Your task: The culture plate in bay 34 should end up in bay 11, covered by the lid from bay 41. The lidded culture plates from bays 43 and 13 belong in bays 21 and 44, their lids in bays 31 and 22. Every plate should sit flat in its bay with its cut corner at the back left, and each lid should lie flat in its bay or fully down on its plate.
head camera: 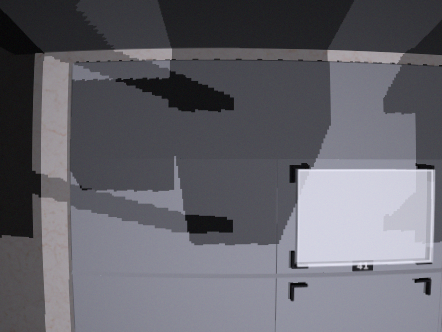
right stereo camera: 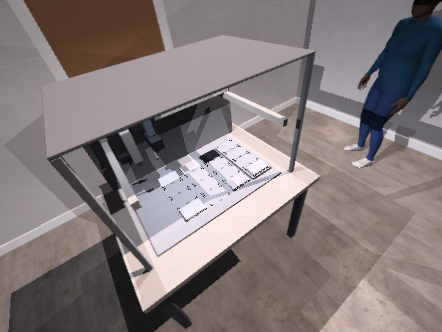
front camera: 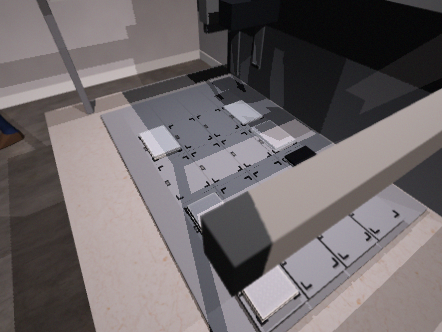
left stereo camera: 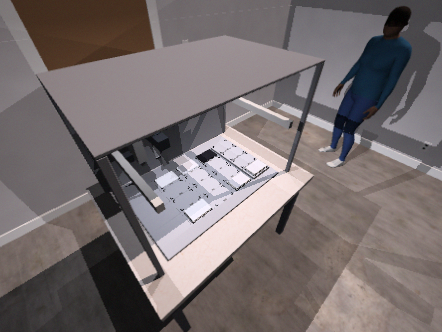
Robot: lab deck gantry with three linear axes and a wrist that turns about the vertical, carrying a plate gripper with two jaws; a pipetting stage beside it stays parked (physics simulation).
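Places are measured from the robot's base along level axes (x back, y up, z left), in metres.
Where they show: gripper, fingertip midpoint: [right stereo camera: 161, 161] [front camera: 245, 70] [left stereo camera: 162, 161]; robot's base, origin of the base link: [right stereo camera: 186, 221] [front camera: 139, 137] [left stereo camera: 193, 222].
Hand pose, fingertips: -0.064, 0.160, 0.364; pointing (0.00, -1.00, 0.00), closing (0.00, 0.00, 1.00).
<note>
Each offset is from my fingertips to the top centre of the thing, as dx, dy, dz.
A pale, flat lid @(+0.000, -0.152, +0.000) [front camera: 242, 112] [head camera: 365, 217] [left stereo camera: 167, 179] lies in bay 41, within or close to its corner marks. A pale plate @(+0.000, -0.143, -0.321) [front camera: 160, 141] [left stereo camera: 198, 210] [right stereo camera: 193, 210] sits in bay 11; whether a lid covers it is hard to tell. Another pale plate @(-0.328, -0.145, -0.321) [front camera: 206, 204] [left stereo camera: 240, 180] is in bay 13, partly hidden by the beam in the front view. My gripper [front camera: 247, 71] is raised at the back left, behind and above the lid in bay 41. Its jaws stand apart with no plate or lid seen between them. Bays 21, 31 and 34 hold no plate.
A pale plate @(-0.164, -0.145, +0.000) [front camera: 274, 135] [left stereo camera: 187, 165] sits in bay 42, beside a black block @(-0.328, -0.143, +0.000) [front camera: 300, 156] [left stereo camera: 205, 155] [right stereo camera: 210, 155]. A textured plate @(-0.492, -0.131, -0.321) [front camera: 270, 292] [left stereo camera: 257, 167] stands at the front right. A thick beam [front camera: 320, 185] crosses the front view. A post [front camera: 67, 55] stands at the left.
</note>
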